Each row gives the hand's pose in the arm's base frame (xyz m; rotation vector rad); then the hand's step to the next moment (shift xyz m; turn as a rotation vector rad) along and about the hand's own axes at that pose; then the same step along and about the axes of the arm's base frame.
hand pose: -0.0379 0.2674 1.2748 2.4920 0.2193 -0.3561
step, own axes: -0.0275 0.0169 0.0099 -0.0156 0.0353 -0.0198
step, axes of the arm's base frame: -0.0241 -0.0215 0.0098 -0.0025 -0.0178 0.0395
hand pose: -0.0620 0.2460 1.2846 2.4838 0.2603 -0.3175
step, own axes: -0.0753 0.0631 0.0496 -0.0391 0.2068 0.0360
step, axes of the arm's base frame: -0.0635 -0.0881 0.0176 0.0103 -0.1898 0.0973
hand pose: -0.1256 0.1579 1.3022 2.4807 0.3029 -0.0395
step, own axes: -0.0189 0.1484 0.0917 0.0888 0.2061 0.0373
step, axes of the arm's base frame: 0.0192 -0.1737 0.0162 0.1347 -0.1635 0.0830
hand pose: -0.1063 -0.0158 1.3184 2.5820 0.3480 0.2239
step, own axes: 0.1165 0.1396 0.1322 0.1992 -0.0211 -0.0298
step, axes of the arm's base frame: 0.1689 -0.1453 -0.0297 0.1789 0.0891 0.0325
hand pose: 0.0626 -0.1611 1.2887 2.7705 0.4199 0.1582
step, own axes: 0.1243 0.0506 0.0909 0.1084 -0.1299 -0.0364
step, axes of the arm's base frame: 0.1460 -0.0356 -0.0607 0.0624 0.1614 -0.0037
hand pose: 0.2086 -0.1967 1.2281 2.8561 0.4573 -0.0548
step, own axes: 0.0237 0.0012 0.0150 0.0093 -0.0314 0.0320
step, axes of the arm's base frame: 0.0229 0.0023 -0.0160 -0.0009 0.0237 -0.0391
